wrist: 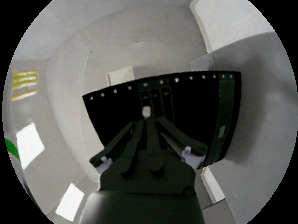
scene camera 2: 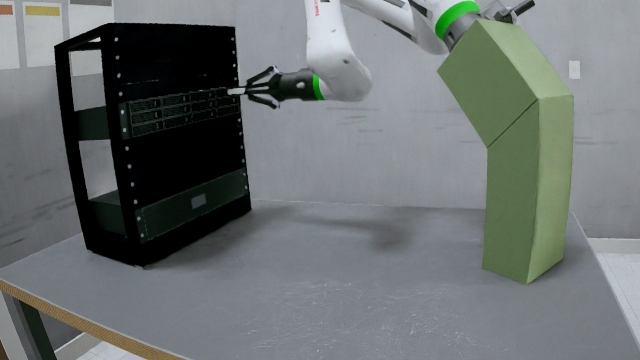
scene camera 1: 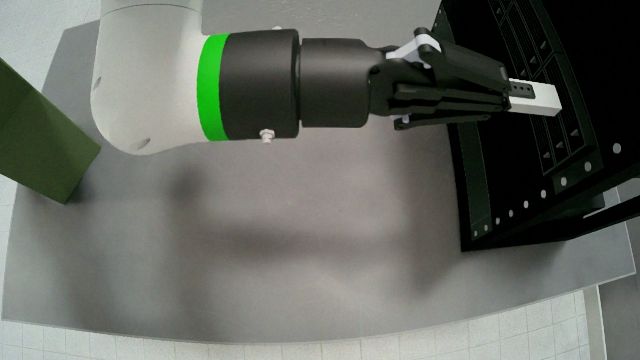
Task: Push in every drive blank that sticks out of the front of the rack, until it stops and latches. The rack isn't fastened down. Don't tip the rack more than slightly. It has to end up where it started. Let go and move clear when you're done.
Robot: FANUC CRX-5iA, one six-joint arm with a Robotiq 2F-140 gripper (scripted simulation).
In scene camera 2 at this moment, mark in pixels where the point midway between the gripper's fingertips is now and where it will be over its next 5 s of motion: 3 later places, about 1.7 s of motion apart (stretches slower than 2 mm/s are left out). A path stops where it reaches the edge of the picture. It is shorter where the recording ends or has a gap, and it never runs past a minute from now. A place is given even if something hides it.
My gripper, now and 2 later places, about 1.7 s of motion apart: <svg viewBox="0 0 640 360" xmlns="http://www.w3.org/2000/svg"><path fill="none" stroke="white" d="M230 91L227 92L248 89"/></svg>
